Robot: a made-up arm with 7 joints. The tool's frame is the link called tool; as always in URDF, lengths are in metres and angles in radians. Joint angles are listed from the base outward. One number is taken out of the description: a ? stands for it. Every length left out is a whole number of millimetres.
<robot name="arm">
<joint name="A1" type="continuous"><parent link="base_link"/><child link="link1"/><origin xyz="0 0 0.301"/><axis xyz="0 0 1"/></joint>
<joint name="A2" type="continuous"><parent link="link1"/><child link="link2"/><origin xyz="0 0 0" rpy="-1.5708 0 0"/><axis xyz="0 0 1"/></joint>
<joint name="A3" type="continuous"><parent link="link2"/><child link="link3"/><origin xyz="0 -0.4 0" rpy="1.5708 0 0"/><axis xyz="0 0 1"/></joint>
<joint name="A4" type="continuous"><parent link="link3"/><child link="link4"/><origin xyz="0.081 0 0" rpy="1.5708 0 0"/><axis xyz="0 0 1"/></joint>
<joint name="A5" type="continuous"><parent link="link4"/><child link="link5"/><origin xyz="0.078 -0.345 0" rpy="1.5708 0 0"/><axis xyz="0 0 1"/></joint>
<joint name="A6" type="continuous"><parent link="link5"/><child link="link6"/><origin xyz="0 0 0" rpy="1.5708 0 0"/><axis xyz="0 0 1"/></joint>
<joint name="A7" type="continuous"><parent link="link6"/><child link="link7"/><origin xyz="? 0.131 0" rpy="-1.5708 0 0"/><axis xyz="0 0 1"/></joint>
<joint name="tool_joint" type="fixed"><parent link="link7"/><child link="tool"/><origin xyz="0 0 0" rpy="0 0 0"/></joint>
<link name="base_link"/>
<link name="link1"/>
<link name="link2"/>
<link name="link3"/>
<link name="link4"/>
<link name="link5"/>
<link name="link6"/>
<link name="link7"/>
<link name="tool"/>
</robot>
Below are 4 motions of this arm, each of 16 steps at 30 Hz.
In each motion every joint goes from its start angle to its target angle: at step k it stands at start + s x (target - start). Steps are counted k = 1, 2, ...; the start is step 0. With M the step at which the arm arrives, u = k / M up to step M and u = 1 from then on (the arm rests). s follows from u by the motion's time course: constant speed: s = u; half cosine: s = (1 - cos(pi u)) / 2; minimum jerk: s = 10 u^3 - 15 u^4 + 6 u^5.
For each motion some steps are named. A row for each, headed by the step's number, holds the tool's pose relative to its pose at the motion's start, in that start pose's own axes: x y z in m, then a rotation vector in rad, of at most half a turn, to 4 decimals.
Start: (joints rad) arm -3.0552 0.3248 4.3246 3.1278 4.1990 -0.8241 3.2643
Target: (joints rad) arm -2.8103 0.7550 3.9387 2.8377 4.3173 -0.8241 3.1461
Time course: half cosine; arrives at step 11
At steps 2, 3, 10, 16:
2: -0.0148 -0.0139 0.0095 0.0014 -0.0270 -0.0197
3: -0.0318 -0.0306 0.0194 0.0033 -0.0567 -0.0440
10: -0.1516 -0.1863 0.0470 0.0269 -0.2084 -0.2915
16: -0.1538 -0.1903 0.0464 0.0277 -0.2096 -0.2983

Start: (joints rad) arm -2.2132 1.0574 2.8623 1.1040 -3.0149 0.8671 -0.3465
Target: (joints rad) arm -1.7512 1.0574 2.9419 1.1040 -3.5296 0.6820 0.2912
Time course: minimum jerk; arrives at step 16
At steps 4, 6, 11, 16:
4: 0.0067 0.0119 -0.0026 -0.0617 0.0169 0.0793
6: 0.0160 0.0315 -0.0079 -0.1615 0.0475 0.2098
11: 0.0322 0.0888 -0.0300 -0.4593 0.1633 0.6075
16: 0.0336 0.1056 -0.0381 -0.5520 0.2067 0.7308

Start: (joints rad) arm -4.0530 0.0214 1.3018 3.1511 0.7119 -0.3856 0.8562
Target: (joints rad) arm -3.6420 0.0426 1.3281 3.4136 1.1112 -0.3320 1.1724
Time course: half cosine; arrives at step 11
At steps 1, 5, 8, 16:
1: 0.0022 -0.0005 -0.0002 -0.0001 0.0047 0.0232
5: 0.0485 -0.0030 -0.0064 0.0082 0.0983 0.4910
8: 0.0924 0.0073 -0.0175 0.0376 0.1865 0.9453
16: 0.1100 0.0151 -0.0238 0.0581 0.2236 1.1408

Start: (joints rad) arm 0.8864 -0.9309 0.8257 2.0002 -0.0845 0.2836 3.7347
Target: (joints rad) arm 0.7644 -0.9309 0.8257 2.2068 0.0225 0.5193 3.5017
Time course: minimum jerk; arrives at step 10
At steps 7, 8, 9, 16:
7: -0.0069 0.0143 0.0100 0.0618 0.0642 -0.1734
8: -0.0070 0.0165 0.0109 0.0671 0.0738 -0.1958
9: -0.0070 0.0176 0.0113 0.0694 0.0784 -0.2064
16: -0.0070 0.0178 0.0113 0.0698 0.0792 -0.2082

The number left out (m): 0.103
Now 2 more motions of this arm.
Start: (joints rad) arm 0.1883 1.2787 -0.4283 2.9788 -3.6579 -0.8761 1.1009
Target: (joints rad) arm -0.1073 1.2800 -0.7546 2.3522 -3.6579 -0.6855 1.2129
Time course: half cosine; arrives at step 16
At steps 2, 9, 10, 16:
2: 0.0014 -0.0113 0.0098 0.0248 0.0031 -0.0071
9: 0.0208 -0.2177 0.1169 0.4043 0.0664 -0.0806
10: 0.0239 -0.2582 0.1264 0.4703 0.0797 -0.0871
16: 0.0345 -0.3977 0.1362 0.6914 0.1270 -0.0961

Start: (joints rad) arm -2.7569 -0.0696 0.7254 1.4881 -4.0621 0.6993 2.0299
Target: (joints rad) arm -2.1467 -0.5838 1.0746 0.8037 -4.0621 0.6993 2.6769
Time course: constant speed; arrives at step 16
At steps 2, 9, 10, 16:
2: 0.0854 0.0245 0.0185 -0.0108 0.1276 0.1018
9: 0.3671 0.1058 -0.0181 0.0533 0.5689 0.3709
10: 0.4020 0.1148 -0.0346 0.0743 0.6282 0.3968
16: 0.5672 0.1439 -0.1714 0.2481 0.9385 0.4803

